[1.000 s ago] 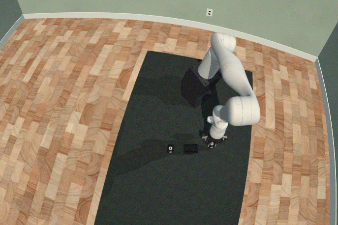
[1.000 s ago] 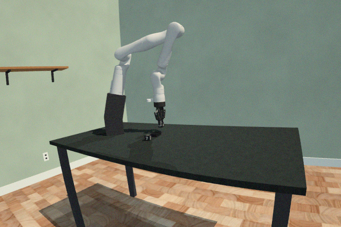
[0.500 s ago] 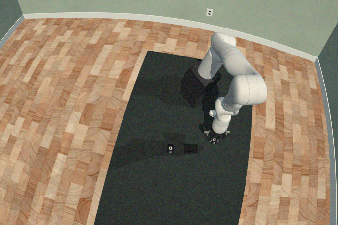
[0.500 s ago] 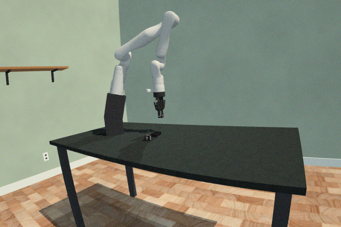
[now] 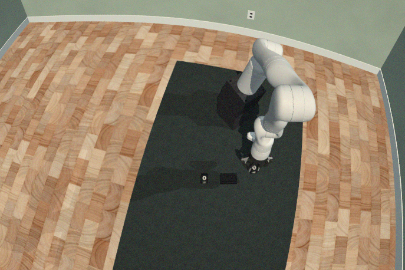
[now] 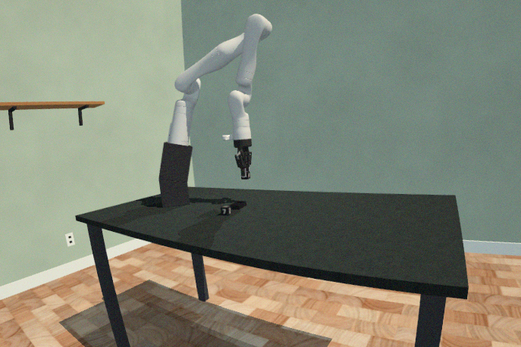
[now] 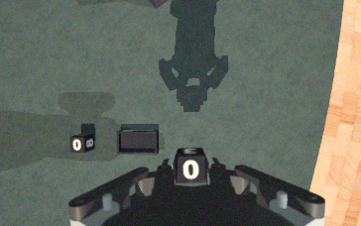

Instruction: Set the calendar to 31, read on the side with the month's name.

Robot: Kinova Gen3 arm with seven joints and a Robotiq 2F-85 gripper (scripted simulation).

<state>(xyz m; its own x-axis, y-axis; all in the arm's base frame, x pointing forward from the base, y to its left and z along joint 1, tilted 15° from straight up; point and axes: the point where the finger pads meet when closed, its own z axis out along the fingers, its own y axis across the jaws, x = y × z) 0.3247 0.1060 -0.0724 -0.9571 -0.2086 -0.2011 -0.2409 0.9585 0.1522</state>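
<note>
My hand is 12 cm above the black calendar tray, 9 cm to the left of it and 2 cm short of it.
</note>
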